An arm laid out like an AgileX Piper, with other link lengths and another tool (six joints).
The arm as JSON. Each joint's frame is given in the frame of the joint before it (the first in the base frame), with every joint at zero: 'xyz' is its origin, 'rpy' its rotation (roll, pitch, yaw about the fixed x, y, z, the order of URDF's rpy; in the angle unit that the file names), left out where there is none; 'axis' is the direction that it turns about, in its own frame. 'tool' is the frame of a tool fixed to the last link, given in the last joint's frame.
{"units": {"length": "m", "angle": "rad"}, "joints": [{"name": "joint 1", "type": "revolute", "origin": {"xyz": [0.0, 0.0, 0.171], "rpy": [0.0, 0.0, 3.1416]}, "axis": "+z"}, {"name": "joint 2", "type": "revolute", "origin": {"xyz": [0.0, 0.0, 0.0], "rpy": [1.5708, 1.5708, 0.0]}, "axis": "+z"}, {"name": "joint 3", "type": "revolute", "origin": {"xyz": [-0.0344, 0.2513, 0.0], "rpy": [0.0, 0.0, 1.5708]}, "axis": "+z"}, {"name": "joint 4", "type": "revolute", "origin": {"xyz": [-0.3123, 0.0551, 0.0], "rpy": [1.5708, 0.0, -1.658]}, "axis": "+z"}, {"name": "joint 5", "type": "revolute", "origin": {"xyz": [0.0, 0.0, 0.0], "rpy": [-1.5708, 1.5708, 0.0]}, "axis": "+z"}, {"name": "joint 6", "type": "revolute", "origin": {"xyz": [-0.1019, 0.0, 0.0], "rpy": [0.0, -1.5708, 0.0]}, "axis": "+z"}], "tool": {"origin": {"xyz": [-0.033, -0.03, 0.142], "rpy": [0.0, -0.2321, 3.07]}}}
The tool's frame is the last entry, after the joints.
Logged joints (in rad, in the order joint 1, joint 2, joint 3, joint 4, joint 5, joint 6), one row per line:
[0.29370, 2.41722, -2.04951, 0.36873, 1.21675, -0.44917]
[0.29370, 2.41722, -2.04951, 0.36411, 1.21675, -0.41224]
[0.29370, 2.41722, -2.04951, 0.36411, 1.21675, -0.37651]
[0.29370, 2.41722, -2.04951, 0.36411, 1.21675, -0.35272]
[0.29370, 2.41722, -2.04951, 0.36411, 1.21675, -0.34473]
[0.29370, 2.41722, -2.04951, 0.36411, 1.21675, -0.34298]
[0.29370, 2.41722, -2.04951, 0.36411, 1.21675, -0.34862]
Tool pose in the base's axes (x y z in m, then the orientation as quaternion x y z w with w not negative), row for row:
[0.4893, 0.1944, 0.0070, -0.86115, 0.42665, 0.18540, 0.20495]
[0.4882, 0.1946, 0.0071, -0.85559, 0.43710, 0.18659, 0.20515]
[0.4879, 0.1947, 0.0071, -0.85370, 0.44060, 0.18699, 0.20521]
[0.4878, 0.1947, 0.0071, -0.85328, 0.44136, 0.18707, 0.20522]
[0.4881, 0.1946, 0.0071, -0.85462, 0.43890, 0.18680, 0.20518]
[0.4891, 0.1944, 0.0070, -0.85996, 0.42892, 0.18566, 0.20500]
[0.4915, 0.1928, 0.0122, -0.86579, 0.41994, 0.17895, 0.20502]
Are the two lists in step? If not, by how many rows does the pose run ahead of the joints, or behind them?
The pose runs 2 rows ahead of the joints: the pose in row i belongs to the joints in row i + 2.
